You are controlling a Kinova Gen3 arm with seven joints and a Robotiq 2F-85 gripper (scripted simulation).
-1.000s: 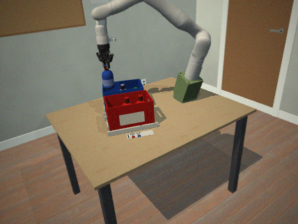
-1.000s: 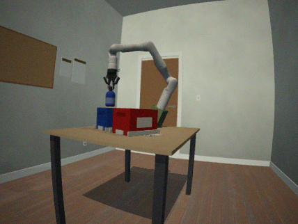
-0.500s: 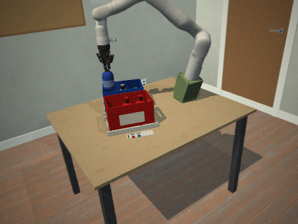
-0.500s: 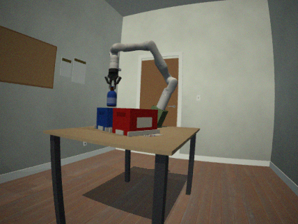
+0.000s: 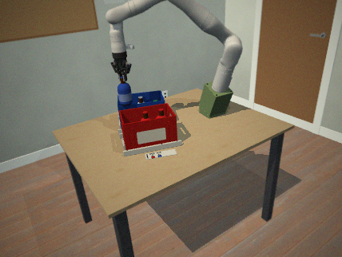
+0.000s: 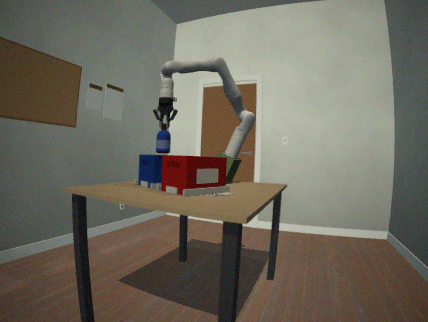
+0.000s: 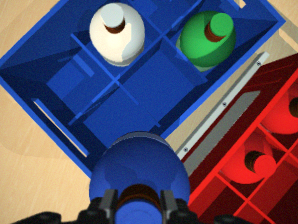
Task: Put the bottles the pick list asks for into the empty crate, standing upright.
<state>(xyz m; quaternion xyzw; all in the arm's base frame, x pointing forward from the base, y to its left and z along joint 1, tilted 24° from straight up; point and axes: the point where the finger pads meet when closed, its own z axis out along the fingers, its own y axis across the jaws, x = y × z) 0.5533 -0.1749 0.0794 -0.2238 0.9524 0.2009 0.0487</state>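
Right now my hand is 70 mm above the blue-label bottle. The rest, counted from my hand: blue crate 250 mm below, 110 mm behind, 60 mm to the right; green-label bottle 250 mm below, 180 mm behind, 10 mm to the left; white-label bottle 250 mm below, 130 mm behind, 100 mm to the right.
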